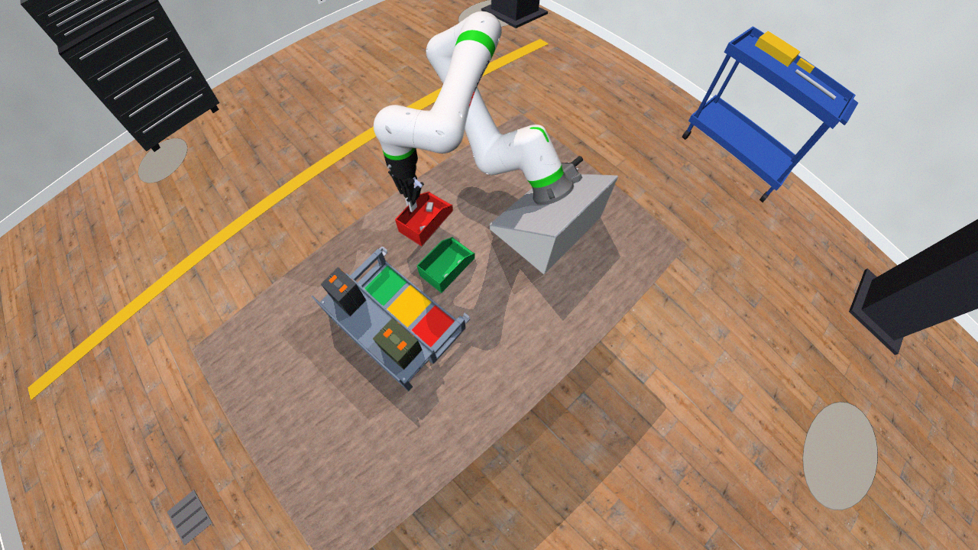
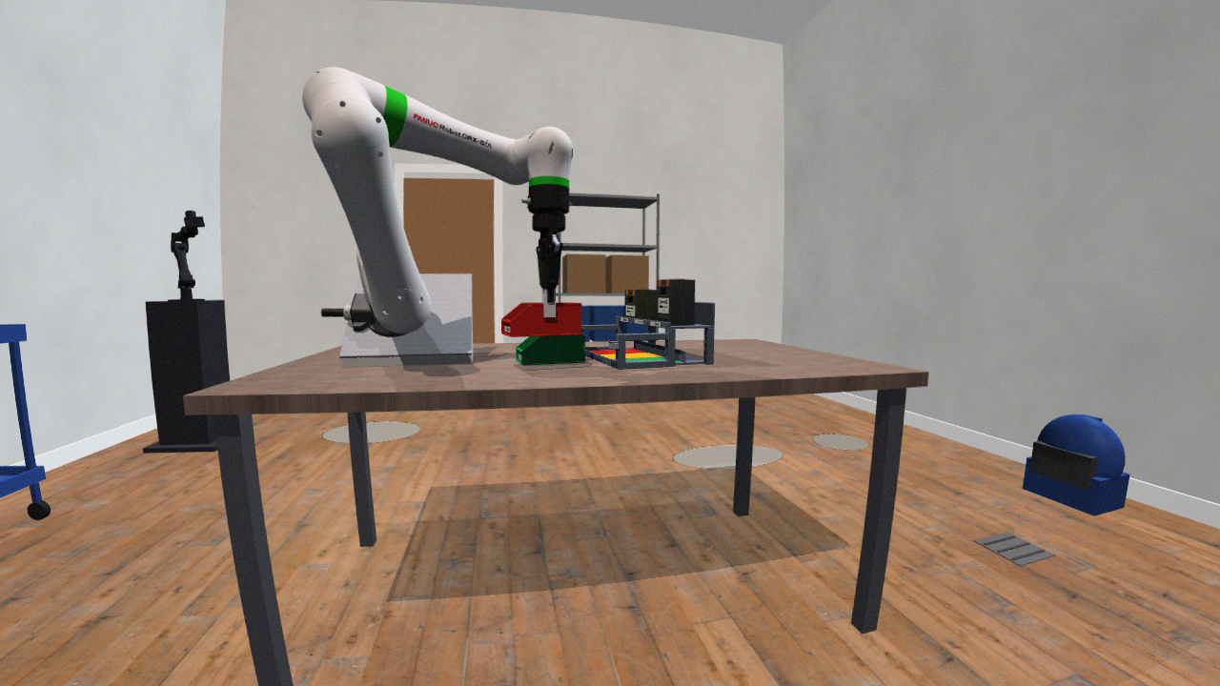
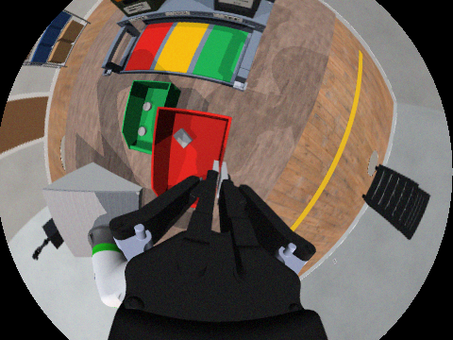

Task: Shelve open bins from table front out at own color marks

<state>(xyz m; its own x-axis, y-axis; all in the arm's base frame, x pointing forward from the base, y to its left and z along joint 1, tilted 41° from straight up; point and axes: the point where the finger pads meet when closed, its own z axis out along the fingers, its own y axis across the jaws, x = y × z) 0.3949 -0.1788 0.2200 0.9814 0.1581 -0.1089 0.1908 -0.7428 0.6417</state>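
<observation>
My gripper is now 1 cm past the red bin, 5 cm to the right of it and 4 cm above it. Round my hand: green bin 3 cm ahead, 19 cm to the left, 12 cm below.
</observation>
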